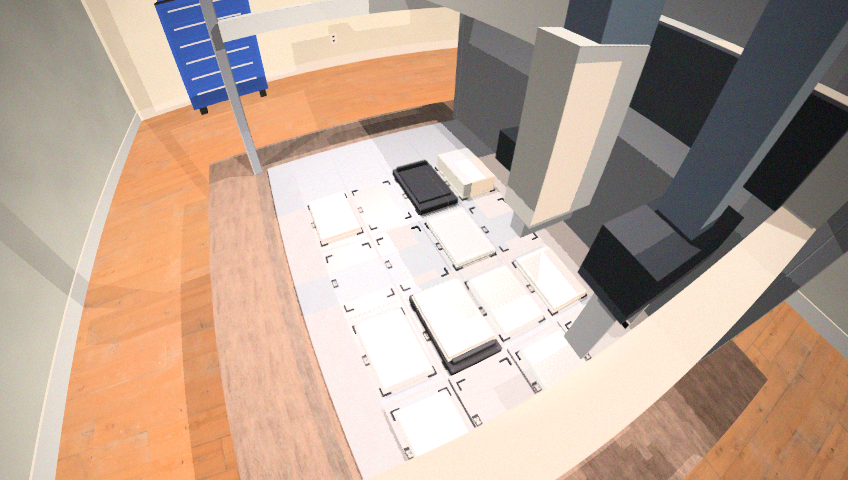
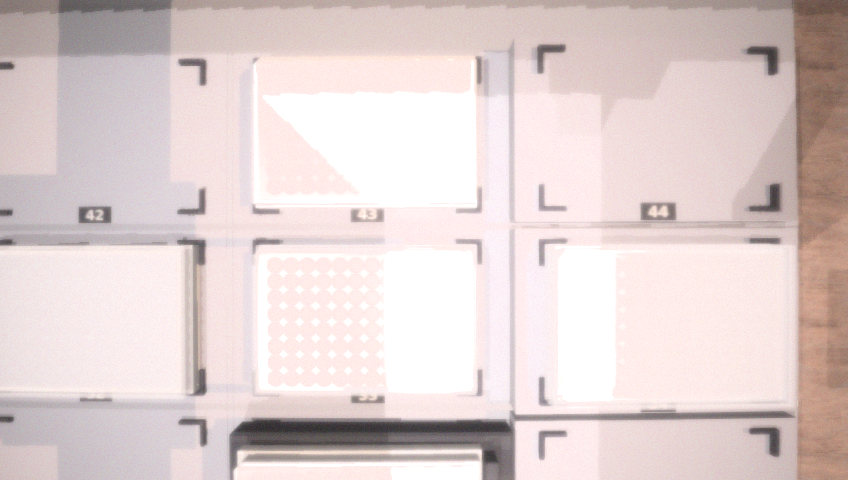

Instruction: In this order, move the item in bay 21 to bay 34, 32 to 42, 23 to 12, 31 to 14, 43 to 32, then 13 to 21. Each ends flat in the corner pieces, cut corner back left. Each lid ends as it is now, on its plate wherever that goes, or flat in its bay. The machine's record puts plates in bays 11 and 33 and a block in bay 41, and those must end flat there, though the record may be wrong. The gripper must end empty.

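Places are measured from the robot's base along level axes (x ahead, y left, z up), in metres.
Where they show: gripper, fingertip midpoint: [image 1: 597, 331]; robot's base, link origin: [image 1: 308, 206].
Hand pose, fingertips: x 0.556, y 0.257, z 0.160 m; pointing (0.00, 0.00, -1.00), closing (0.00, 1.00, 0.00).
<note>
Things, the pixels of their top centre, and the offset from my fingertips. "*": a spot on its surface instead.
- Bay 21, surface spot: [image 1: 382, 205] * 0.485 m back, 0.104 m right, 0.160 m down
- pale lidded plate, top centre: [image 2: 71, 322] [image 1: 460, 233] 0.328 m back, 0.000 m left, 0.143 m down
- white plate, top centre: [image 1: 453, 314] 0.164 m back, 0.107 m right, 0.123 m down
- dark base, top centre: [image 1: 455, 318] 0.160 m back, 0.106 m right, 0.129 m down
- black block, top centre: [image 1: 423, 178] 0.496 m back, 0.001 m left, 0.129 m down
- bay 43, surface spot: [image 2: 416, 142] [image 1: 557, 287] * 0.135 m back, 0.100 m left, 0.145 m down
- bay 13, surface spot: [image 1: 395, 350] * 0.155 m back, 0.212 m right, 0.145 m down
- welled plate, top centre: [image 2: 364, 322] [image 1: 506, 297] 0.164 m back, 0.000 m left, 0.145 m down
- tall cream block, top centre: [image 1: 465, 164] 0.492 m back, 0.107 m left, 0.118 m down
A pale plate [image 1: 544, 359] [image 2: 702, 327] stands in bay 34. Bay 21 [image 1: 382, 205] looks bare. A pale lidded plate [image 1: 461, 237] [image 2: 89, 318] is in bay 32. In bay 23, a white plate [image 1: 455, 318] [image 2: 357, 468] rests on a dark base [image 1: 476, 359] [image 2: 368, 428]. A black block [image 1: 425, 184] is in bay 31. Pale plates stand in bay 43 [image 1: 550, 279] [image 2: 416, 142] and bay 13 [image 1: 395, 350]. Bays 12, 42 show bare. My gripper [image 1: 583, 350] is high near bays 34 and 44; one jaw shows, the other is hidden, so its opening is unclear.
A plate [image 1: 335, 217] is in bay 11, a welled plate [image 1: 505, 300] [image 2: 324, 321] in bay 33, a tall cream block [image 1: 465, 172] in bay 41, and a pale plate [image 1: 431, 422] in bay 14. The parked stage [image 1: 550, 136] hangs near the back rows.
</note>
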